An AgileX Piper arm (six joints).
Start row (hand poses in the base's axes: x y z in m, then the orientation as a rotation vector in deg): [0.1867 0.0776 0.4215 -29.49 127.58 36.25]
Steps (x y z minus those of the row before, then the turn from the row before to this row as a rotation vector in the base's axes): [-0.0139 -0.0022 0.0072 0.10 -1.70 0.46]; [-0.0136 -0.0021 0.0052 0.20 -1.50 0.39]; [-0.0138 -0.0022 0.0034 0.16 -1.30 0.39]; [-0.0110 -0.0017 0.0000 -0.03 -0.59 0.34]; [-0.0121 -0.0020 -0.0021 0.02 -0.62 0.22]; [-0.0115 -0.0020 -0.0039 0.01 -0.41 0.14]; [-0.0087 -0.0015 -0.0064 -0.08 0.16 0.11]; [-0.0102 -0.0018 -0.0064 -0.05 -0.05 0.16]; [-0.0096 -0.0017 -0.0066 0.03 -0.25 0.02]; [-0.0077 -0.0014 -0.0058 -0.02 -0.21 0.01]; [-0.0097 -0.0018 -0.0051 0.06 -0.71 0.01]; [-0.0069 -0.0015 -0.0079 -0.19 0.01 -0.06]
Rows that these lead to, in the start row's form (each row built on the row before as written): [0.1728 0.0754 0.4287 -30.32 125.88 35.94]; [0.1592 0.0733 0.4339 -30.96 124.33 35.77]; [0.1454 0.0711 0.4373 -31.57 122.99 35.63]; [0.1344 0.0694 0.4373 -32.08 122.40 35.55]; [0.1223 0.0674 0.4352 -32.43 121.78 35.44]; [0.1108 0.0654 0.4313 -32.66 121.37 35.36]; [0.1021 0.0639 0.4249 -32.79 121.53 35.40]; [0.0919 0.0621 0.4185 -33.00 121.48 35.42]; [0.0823 0.0604 0.4119 -33.05 121.23 35.36]; [0.0746 0.0590 0.4061 -33.11 121.04 35.26]; [0.0649 0.0572 0.4010 -33.23 120.35 35.04]; [0.0580 0.0557 0.3931 -33.27 120.45 34.82]
